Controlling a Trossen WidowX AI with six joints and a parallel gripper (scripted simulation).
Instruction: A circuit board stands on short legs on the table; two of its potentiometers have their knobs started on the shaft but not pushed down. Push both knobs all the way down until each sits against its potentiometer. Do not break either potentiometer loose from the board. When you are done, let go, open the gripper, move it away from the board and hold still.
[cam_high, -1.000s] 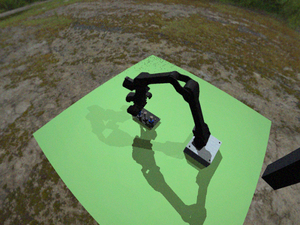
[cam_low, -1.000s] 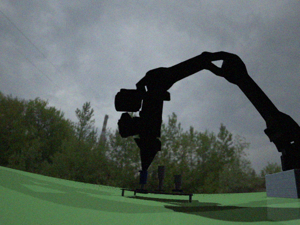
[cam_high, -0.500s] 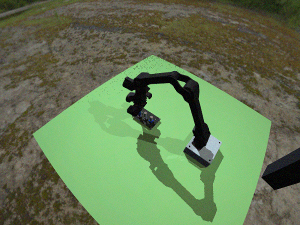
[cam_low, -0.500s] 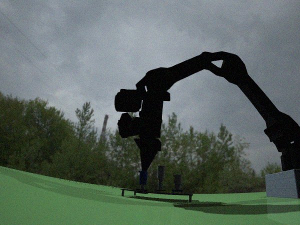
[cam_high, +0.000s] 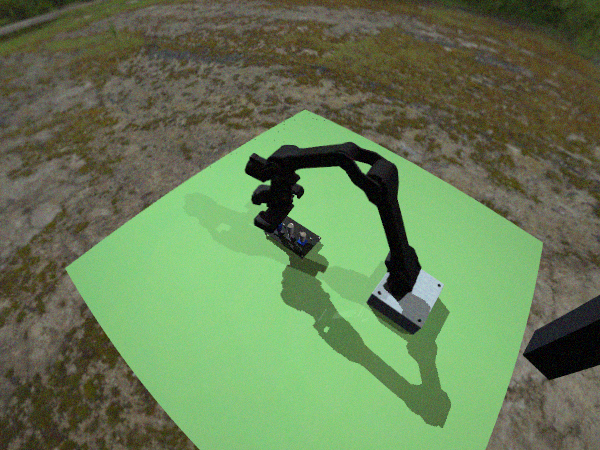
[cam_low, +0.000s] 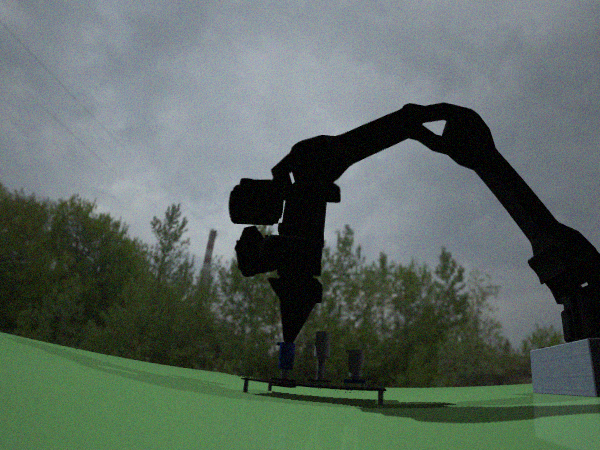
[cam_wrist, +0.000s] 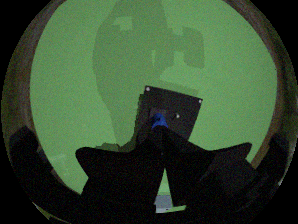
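Right now my gripper tip is 10 mm above the blue knob. Round my gripper tip: grey knob: 70 mm behind, 30 mm to the right, 20 mm below.
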